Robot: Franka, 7 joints.
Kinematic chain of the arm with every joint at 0, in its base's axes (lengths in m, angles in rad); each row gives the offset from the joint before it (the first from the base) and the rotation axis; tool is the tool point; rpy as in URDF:
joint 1: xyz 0 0 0.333 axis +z
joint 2: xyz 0 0 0 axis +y
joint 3: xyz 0 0 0.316 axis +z
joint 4: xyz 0.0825 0 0 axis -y
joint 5: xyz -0.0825 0 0.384 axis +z
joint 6: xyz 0 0 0 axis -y
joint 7: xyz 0.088 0 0 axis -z
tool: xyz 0 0 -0.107 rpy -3.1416 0 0
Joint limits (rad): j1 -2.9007..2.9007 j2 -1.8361..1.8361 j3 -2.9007..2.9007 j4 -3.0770..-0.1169 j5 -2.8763..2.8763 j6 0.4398..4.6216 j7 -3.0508..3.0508
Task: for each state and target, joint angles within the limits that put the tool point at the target. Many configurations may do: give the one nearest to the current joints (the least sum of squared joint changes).
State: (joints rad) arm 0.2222 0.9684 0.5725 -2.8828 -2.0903 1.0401 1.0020
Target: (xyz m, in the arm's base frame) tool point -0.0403 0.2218 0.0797
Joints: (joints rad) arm 0.4342 1.1036 1.0488 -2.9651 -2.1987 1.1027 1.0020
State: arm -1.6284 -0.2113 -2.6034 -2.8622 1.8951 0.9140 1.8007
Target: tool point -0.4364 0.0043 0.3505
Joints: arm -1.2126 -0.2288 -2.2192 -2.5642 1.9586 1.0119 1.8007
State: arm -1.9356 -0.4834 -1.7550 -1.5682 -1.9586 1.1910 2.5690
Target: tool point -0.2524 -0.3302 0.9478
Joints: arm -1.1182 0.3417 -1.3371 -1.0782 -2.1532 0.9514 2.5690
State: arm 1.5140 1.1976 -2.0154 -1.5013 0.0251 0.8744 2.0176
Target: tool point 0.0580 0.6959 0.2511
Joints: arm 2.1510 1.7073 -1.6135 -0.8480 0.1846 1.1382 2.0176
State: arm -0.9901 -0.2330 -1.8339 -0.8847 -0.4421 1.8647 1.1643
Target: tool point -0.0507 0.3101 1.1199
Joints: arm -1.7162 -0.3053 -1.9599 -0.1696 -0.4861 2.3078 1.1643
